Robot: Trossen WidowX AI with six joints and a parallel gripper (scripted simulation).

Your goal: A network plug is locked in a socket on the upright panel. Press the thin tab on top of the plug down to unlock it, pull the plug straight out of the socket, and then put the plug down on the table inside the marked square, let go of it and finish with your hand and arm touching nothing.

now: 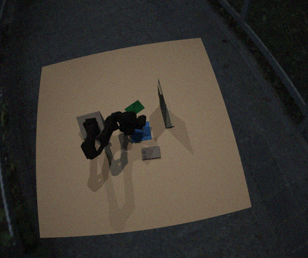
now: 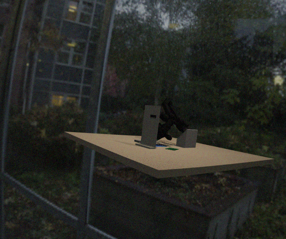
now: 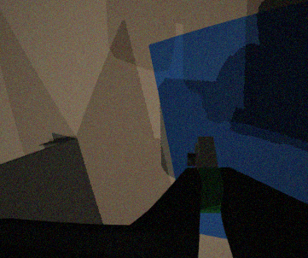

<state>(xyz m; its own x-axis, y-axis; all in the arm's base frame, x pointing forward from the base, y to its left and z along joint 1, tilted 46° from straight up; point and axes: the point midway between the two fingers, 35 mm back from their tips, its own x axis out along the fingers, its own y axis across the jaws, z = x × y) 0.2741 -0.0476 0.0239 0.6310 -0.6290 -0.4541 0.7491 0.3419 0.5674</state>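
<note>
The blue marked square lies 40 mm below my gripper tip and 10 mm behind it. The rest, counted from my gripper tip: upright grey panel 150 mm ahead, 100 mm above, 90 mm to the left; then green patch 160 mm to the left, 40 mm below, 30 mm behind; then flat grey plate 150 mm to the right, 40 mm below, 30 mm ahead.
</note>
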